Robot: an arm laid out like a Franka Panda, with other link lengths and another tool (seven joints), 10 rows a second.
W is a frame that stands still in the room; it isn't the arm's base.
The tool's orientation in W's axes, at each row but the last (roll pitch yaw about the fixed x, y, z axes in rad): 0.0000, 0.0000, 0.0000; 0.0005, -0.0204, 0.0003; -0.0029, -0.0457, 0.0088; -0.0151, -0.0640, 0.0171
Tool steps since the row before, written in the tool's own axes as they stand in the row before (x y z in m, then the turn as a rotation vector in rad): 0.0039, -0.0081, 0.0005, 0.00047, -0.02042, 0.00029; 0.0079, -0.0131, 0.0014, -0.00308, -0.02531, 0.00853; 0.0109, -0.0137, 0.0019, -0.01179, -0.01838, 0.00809; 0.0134, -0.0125, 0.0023, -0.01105, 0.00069, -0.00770
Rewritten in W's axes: 0.0039, -0.0081, 0.0005, 0.00047, -0.02042, 0.00029; 0.0079, -0.0131, 0.0016, -0.00325, -0.02532, 0.00845; 0.0109, -0.0136, 0.0024, -0.01199, -0.01846, 0.00760; 0.0134, -0.0122, 0.0033, -0.01054, 0.00039, -0.00840
